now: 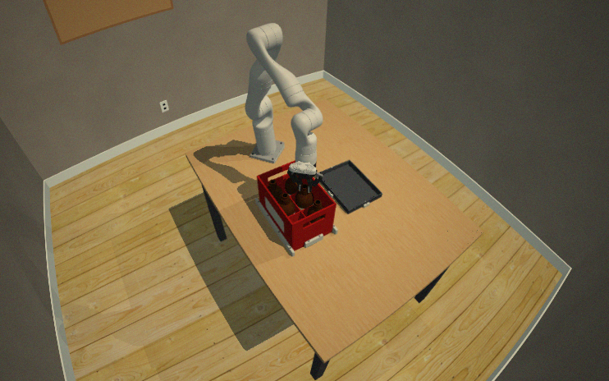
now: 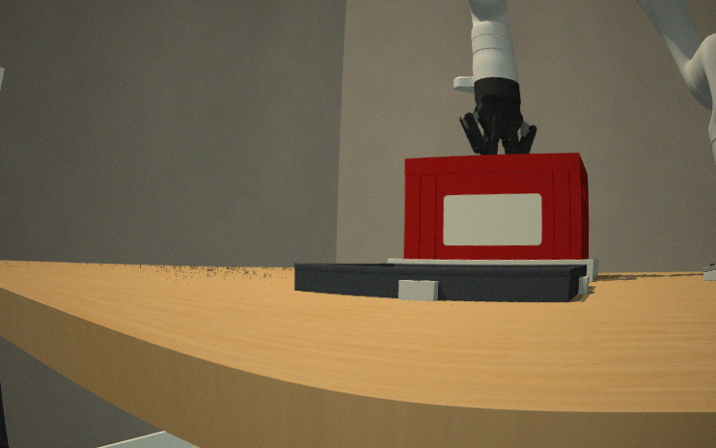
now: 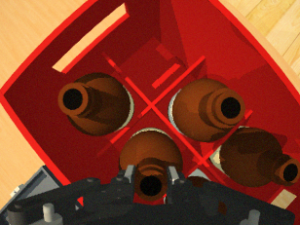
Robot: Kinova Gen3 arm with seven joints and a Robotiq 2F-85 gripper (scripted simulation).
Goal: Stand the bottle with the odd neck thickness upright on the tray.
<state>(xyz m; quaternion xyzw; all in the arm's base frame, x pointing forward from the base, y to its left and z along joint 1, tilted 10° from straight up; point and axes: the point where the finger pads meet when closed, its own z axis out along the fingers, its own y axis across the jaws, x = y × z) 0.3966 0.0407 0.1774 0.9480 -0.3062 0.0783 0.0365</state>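
The red crate lies 70 mm below my hand, 40 mm to the right of it and 10 mm ahead of it. The rest, counted from my hand: dark grey tray (240 mm to the left, 140 mm below, 60 mm behind); then glass bottle (90 mm ahead, 70 mm below, 10 mm to the left).
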